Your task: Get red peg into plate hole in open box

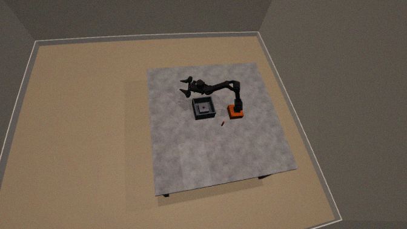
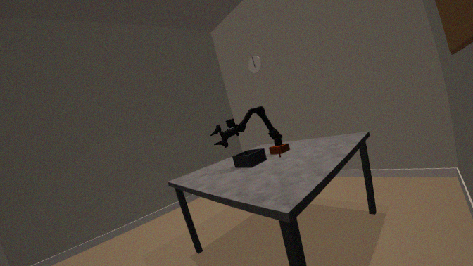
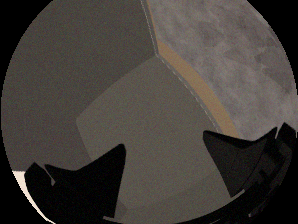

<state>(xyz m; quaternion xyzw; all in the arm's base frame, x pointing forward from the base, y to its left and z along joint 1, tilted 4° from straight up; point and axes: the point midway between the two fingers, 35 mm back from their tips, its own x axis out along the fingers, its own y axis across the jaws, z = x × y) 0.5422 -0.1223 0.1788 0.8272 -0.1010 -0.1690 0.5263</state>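
Right now the red peg is 410 mm behind my gripper tip, 280 mm to the left of it and 230 mm below it. Round my gripper tip: dark box 230 mm behind, 110 mm to the left, 240 mm below.
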